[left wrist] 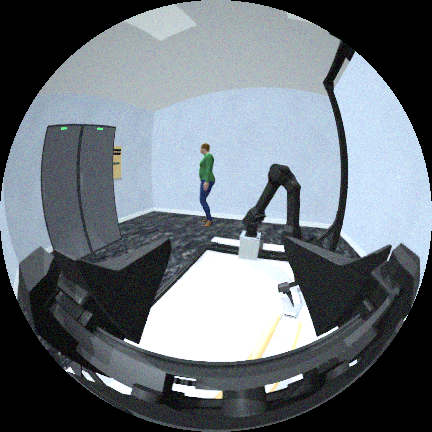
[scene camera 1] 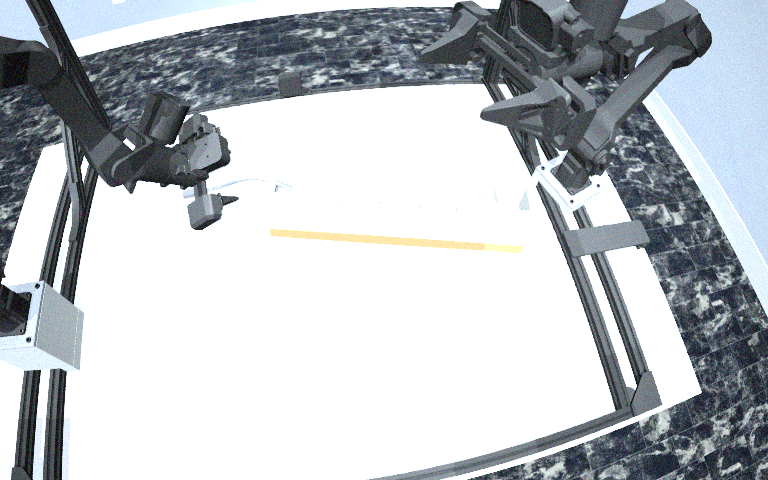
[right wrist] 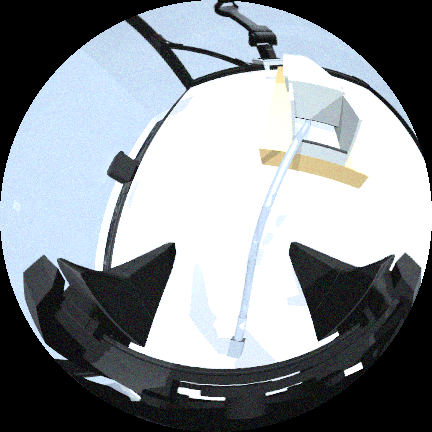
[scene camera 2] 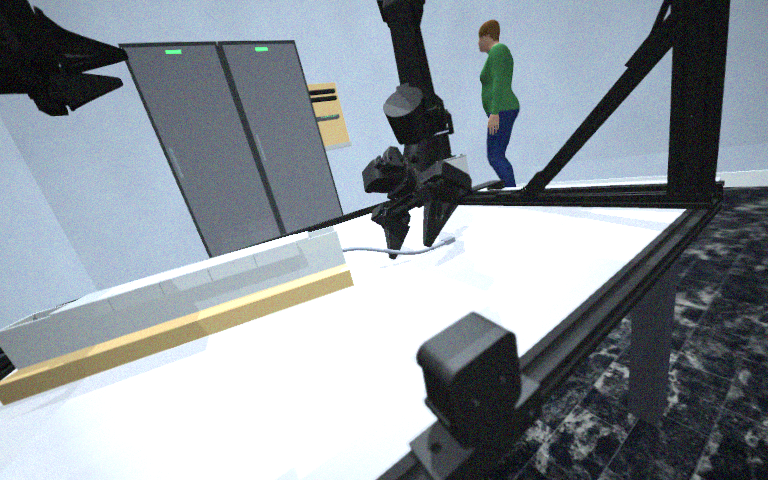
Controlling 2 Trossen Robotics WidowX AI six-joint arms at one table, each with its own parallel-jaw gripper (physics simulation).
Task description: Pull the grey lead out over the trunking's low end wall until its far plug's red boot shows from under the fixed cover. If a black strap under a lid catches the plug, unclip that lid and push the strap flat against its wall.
Labels:
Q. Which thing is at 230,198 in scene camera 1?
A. My right gripper.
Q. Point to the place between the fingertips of my left gripper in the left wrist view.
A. At 229,244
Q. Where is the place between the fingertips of my left gripper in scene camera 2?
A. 124,69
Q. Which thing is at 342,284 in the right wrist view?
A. My right gripper.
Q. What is my left gripper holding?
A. Nothing.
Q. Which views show my left gripper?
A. The left wrist view, scene camera 1 and scene camera 2 only.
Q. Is my left gripper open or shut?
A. Open.

